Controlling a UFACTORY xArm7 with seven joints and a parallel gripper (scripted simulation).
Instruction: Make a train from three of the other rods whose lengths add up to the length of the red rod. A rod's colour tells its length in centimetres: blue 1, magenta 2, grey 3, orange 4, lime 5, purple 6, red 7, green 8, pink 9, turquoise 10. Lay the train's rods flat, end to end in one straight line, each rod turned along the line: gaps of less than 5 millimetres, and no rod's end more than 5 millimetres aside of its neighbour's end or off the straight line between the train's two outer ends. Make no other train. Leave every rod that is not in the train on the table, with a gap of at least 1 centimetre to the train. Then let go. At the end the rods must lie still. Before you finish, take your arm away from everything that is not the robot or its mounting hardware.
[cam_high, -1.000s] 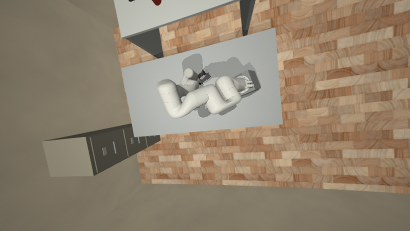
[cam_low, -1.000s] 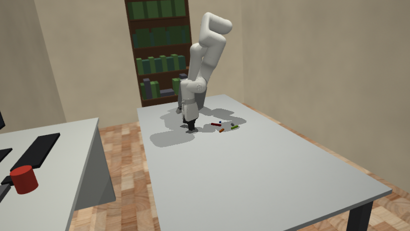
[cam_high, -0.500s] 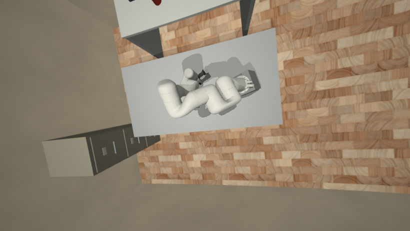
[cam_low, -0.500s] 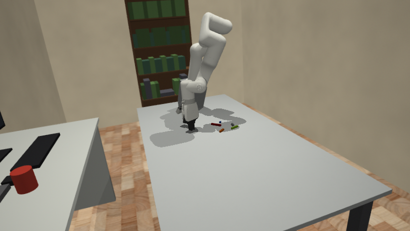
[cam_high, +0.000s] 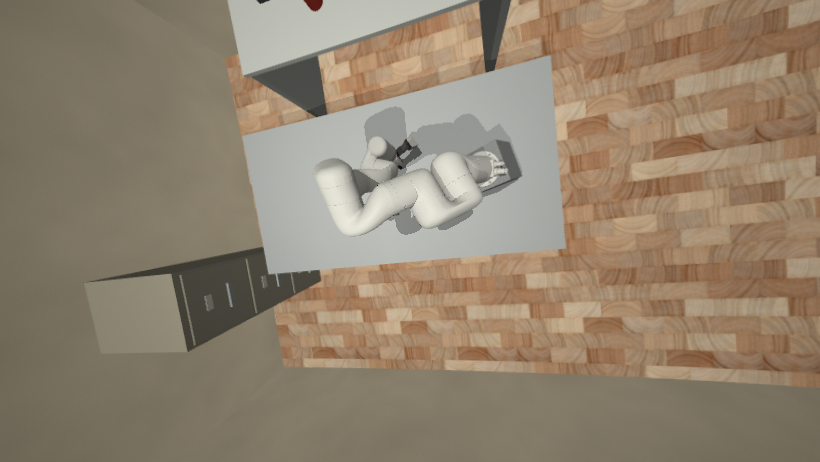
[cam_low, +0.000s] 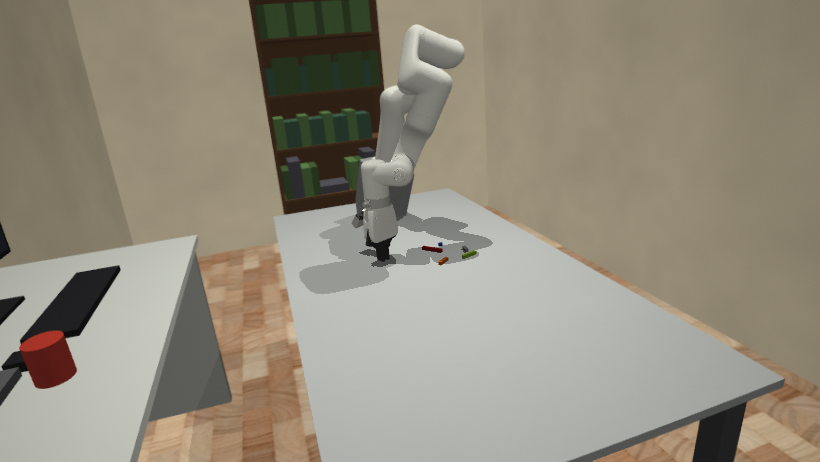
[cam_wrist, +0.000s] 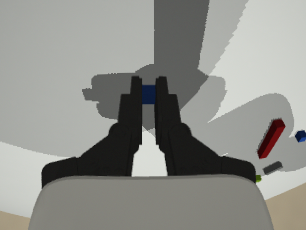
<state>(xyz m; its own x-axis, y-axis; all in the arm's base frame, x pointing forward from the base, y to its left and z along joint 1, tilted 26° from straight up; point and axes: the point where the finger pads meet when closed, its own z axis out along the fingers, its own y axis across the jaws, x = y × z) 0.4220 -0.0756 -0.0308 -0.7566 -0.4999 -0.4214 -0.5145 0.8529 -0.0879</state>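
Right now my hand is 16 cm to the right of the red rod, 2 cm past it and 2 cm above it. The rest, counted from my hand: grey rod (26 cm to the left, 2 cm below, 1 cm ahead); then lime rod (26 cm to the left, 6 cm ahead, 2 cm below); then orange rod (17 cm to the left, 8 cm ahead, 2 cm below).
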